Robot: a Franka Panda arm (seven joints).
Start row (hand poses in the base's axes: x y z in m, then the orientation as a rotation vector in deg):
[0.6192 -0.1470 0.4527 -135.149 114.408 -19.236]
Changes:
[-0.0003 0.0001 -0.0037 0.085 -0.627 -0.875]
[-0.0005 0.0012 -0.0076 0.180 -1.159 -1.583]
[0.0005 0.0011 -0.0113 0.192 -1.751 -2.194]
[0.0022 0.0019 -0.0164 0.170 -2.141 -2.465]
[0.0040 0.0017 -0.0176 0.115 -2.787 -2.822]
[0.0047 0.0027 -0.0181 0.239 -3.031 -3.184]
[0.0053 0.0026 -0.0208 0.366 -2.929 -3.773]
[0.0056 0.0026 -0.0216 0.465 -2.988 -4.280]
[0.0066 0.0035 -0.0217 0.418 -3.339 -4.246]
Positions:
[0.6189 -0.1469 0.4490 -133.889 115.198 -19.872]
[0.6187 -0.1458 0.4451 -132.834 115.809 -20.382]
[0.6197 -0.1459 0.4414 -131.875 116.292 -21.041]
[0.6214 -0.1451 0.4363 -131.382 116.455 -21.501]
[0.6232 -0.1453 0.4351 -130.660 116.615 -22.277]
[0.6239 -0.1443 0.4346 -130.091 116.903 -22.420]
[0.6245 -0.1444 0.4319 -129.527 117.620 -22.192]
[0.6248 -0.1444 0.4311 -128.951 118.170 -22.165]
[0.6258 -0.1435 0.4310 -128.784 117.983 -22.596]

